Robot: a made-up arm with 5 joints.
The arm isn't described. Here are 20 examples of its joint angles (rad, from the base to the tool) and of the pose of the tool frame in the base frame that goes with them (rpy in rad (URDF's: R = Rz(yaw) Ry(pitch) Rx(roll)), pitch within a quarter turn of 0, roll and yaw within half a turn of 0; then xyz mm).
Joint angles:
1: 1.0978 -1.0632 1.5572 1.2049 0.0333
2: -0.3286 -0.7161 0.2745 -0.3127 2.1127
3: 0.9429 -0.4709 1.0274 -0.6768 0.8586
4: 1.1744 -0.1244 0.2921 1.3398 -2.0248
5: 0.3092 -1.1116 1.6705 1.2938 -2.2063
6: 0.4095 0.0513 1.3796 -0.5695 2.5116
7: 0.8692 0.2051 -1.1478 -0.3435 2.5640
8: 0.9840 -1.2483 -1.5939 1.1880 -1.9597
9: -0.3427 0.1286 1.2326 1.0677 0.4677
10: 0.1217 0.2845 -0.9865 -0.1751 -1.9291
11: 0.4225 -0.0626 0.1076 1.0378 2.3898
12: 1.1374 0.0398 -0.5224 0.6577 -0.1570
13: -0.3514 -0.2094 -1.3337 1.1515 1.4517
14: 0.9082 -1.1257 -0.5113 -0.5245 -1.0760
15: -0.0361 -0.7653 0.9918 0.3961 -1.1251
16: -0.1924 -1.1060 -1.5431 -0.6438 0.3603
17: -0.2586 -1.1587 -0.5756 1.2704 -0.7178
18: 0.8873 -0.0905 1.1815 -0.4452 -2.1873
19: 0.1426 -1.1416 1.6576 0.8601 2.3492
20: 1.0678 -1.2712 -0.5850 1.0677 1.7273
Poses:
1: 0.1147 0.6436 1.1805 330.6 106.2 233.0
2: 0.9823 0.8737 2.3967 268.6 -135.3 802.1
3: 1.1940 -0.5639 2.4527 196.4 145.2 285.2
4: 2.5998 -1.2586 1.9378 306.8 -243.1 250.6
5: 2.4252 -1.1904 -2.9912 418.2 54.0 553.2
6: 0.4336 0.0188 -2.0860 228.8 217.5 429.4
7: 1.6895 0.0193 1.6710 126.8 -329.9 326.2
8: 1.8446 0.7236 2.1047 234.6 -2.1 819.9
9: 0.1789 -0.7549 0.4508 313.7 -46.4 590.5
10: 0.8826 -0.5791 -3.0578 164.5 -360.7 359.5
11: 1.1221 0.3932 1.3774 265.8 -285.3 452.3
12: -0.7038 -0.1069 -0.7547 204.6 -306.2 264.1
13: 0.6330 -0.2292 -1.4466 -165.1 -207.9 530.0
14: -0.7565 -0.6014 0.5226 600.4 17.1 456.6
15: -0.2865 -1.1537 0.0729 403.2 0.5 623.7
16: -1.1512 -0.9520 0.1668 -27.7 -164.1 975.2
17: 1.9432 -0.2965 2.4702 -118.4 -136.8 989.5
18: 0.5153 0.1561 -0.6905 218.3 244.3 284.2
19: 1.8976 0.2199 -3.0485 349.2 50.5 577.3
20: -0.8802 0.8639 0.0765 518.1 16.6 670.8
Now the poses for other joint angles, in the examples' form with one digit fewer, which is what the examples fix.
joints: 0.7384 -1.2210 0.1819 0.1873 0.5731
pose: -0.357 0.814 0.943 556 30 512
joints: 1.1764 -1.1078 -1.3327 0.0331 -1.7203
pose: 2.883 -0.820 2.462 589 -55 658
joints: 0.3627 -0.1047 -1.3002 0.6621 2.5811
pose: 0.848 0.550 0.416 -20 -294 590
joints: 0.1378 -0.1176 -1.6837 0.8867 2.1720
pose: 0.457 0.214 -0.701 -131 -169 570
